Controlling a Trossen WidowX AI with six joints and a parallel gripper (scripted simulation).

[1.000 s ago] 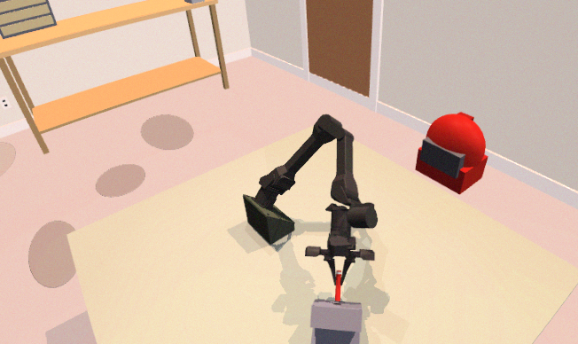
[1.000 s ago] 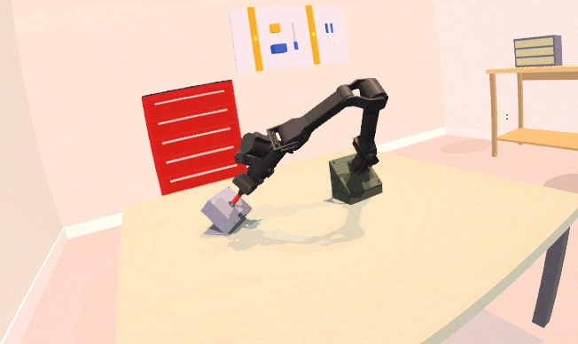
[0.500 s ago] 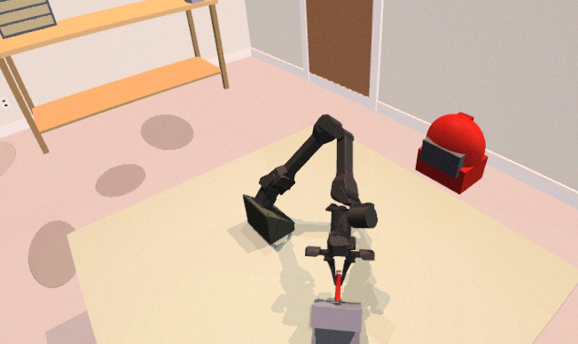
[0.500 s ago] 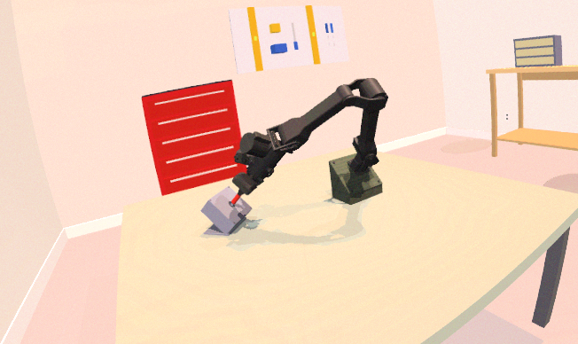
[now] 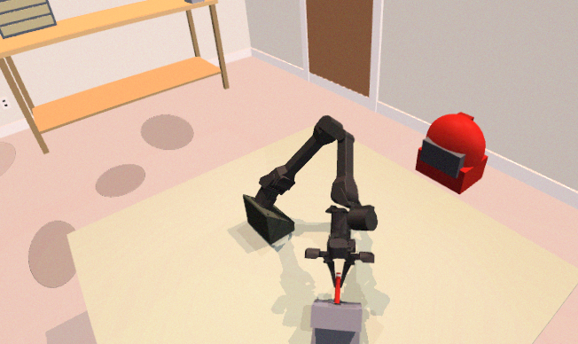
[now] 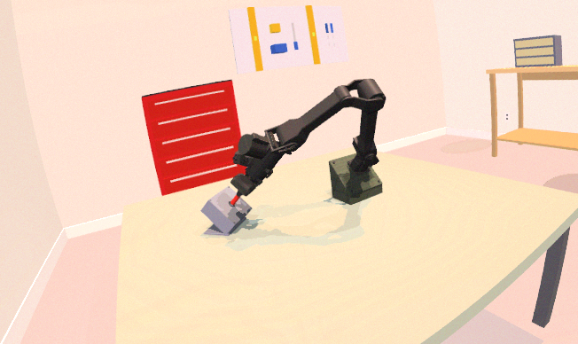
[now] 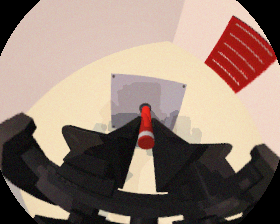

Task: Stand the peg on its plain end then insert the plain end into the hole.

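Right now my gripper tip is 50 mm above the grey sloped panel, 40 mm to the left of it and 30 mm short of it. The rest, counted from my gripper tip: red peg: 10 mm to the left, 10 mm behind, 10 mm above.
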